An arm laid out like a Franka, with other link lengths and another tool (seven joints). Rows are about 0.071 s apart.
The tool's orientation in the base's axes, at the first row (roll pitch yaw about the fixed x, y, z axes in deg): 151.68 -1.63 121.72
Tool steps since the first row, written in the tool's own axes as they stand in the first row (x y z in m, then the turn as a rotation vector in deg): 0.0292 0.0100 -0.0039 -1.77 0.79 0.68; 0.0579 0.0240 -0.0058 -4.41 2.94 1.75; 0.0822 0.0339 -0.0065 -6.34 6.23 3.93; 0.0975 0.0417 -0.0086 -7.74 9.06 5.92; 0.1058 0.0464 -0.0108 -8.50 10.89 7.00; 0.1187 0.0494 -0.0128 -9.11 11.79 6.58; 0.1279 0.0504 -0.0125 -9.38 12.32 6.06; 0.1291 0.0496 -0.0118 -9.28 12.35 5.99; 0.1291 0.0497 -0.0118 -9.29 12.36 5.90; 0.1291 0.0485 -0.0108 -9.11 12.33 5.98; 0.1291 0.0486 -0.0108 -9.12 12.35 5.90; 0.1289 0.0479 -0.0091 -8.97 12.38 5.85
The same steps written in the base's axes. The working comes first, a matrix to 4 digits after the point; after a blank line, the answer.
The tool's axes in the first row as the columns of a matrix, in the base's axes (used below as rounded here):
-0.5256 0.7559 0.3904
0.8503 0.4514 0.2707
0.0284 0.4742 -0.8800

-0.0093 0.0283 0.0090 1.79 -0.96 -0.27; -0.0146 0.0585 0.0181 5.22 -1.95 -0.27; -0.0201 0.0834 0.0241 9.58 -1.51 -0.68; -0.0231 0.0994 0.0301 13.23 -0.89 -1.13; -0.0248 0.1080 0.0345 15.43 -0.42 -1.24; -0.0300 0.1198 0.0381 16.27 -0.64 -0.46; -0.0340 0.1281 0.0385 16.61 -0.77 0.24; -0.0350 0.1290 0.0376 16.55 -0.69 0.32; -0.0349 0.1290 0.0376 16.53 -0.72 0.41; -0.0354 0.1287 0.0362 16.44 -0.56 0.33; -0.0353 0.1288 0.0362 16.43 -0.58 0.41; -0.0351 0.1288 0.0344 16.36 -0.46 0.47
